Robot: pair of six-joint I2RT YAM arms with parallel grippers.
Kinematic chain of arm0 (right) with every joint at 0, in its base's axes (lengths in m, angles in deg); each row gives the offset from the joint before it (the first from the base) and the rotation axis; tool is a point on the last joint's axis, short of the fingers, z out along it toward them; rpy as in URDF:
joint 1: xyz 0 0 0.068 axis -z
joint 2: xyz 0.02 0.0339 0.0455 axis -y
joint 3: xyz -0.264 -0.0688 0 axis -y
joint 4: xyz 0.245 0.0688 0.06 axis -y
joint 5: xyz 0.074 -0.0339 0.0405 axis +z
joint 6: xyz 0.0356 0 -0.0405 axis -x
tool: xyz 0 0 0 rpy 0 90 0
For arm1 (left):
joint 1: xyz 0 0 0.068 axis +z
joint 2: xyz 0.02 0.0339 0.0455 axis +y
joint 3: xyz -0.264 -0.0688 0 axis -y
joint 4: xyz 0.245 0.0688 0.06 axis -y
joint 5: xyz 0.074 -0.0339 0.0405 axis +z
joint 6: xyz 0.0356 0 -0.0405 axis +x
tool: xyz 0 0 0 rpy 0 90 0
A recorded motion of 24 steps. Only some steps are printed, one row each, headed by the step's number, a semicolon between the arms.
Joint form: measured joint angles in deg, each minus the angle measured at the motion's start. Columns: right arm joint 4, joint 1, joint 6, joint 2, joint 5, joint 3; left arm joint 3, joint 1, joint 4, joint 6, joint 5, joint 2.
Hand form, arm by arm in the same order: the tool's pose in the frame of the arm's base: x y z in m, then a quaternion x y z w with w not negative. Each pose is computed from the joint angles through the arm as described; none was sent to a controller.
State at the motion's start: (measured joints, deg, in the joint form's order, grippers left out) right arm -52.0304 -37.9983 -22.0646 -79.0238 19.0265 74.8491; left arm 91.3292 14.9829 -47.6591 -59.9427 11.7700 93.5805
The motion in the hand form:
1: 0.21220 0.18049 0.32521 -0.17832 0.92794 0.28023 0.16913; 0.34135 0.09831 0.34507 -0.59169 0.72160 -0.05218 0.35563
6: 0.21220 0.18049 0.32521 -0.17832 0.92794 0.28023 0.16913; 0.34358 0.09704 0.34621 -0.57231 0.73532 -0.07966 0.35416
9: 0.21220 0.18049 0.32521 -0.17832 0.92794 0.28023 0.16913; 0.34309 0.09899 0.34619 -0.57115 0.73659 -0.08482 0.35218
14: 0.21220 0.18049 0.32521 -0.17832 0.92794 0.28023 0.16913; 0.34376 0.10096 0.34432 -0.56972 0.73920 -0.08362 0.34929
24: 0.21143 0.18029 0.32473 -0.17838 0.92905 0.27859 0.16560; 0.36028 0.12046 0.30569 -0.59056 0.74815 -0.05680 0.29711
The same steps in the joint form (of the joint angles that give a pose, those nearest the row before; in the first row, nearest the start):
1: 0.00 0.00 0.00 0.00 -0.02 0.00; 0.00 0.02 0.92 0.24 -1.12 0.00
6: 0.00 0.00 0.00 0.00 -0.02 0.00; 0.00 0.11 2.03 1.88 -4.94 0.00
9: 0.00 0.00 0.00 0.00 -0.02 0.00; 0.00 0.53 2.05 2.14 -5.88 0.00
14: 0.00 0.00 0.00 0.00 -0.02 0.00; 0.00 0.83 2.01 2.64 -6.19 0.31
24: -0.46 -0.07 0.00 0.00 -0.02 0.00; -0.02 2.99 1.25 3.06 -6.32 6.47

